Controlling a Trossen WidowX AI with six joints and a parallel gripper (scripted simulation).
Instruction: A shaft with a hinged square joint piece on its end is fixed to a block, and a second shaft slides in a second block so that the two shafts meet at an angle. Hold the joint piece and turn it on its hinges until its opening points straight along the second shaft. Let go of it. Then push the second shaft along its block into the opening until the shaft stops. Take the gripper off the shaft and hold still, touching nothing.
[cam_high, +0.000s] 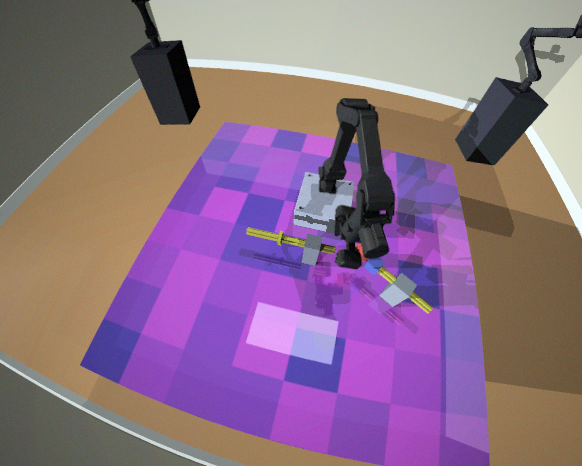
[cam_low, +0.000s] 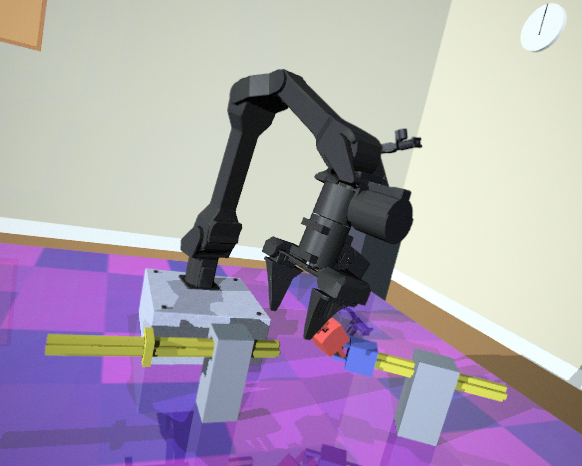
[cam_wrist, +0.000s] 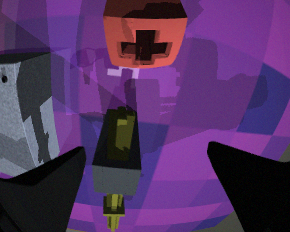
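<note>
The red joint piece is 80 mm to the left of my gripper tip and 30 mm below it.
</note>
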